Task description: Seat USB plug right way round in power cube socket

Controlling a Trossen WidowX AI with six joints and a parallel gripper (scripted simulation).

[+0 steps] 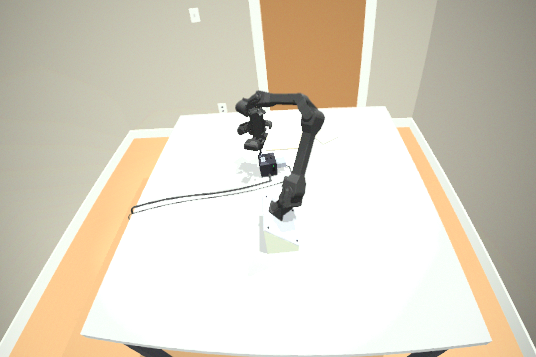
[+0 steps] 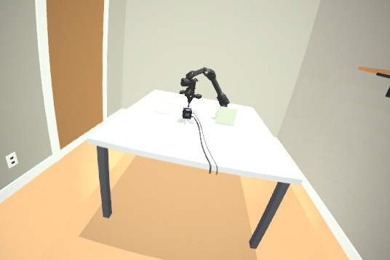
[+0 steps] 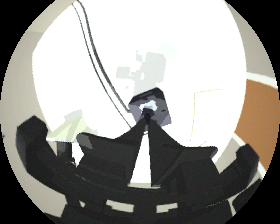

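The dark USB plug is 2 cm below my gripper tip.
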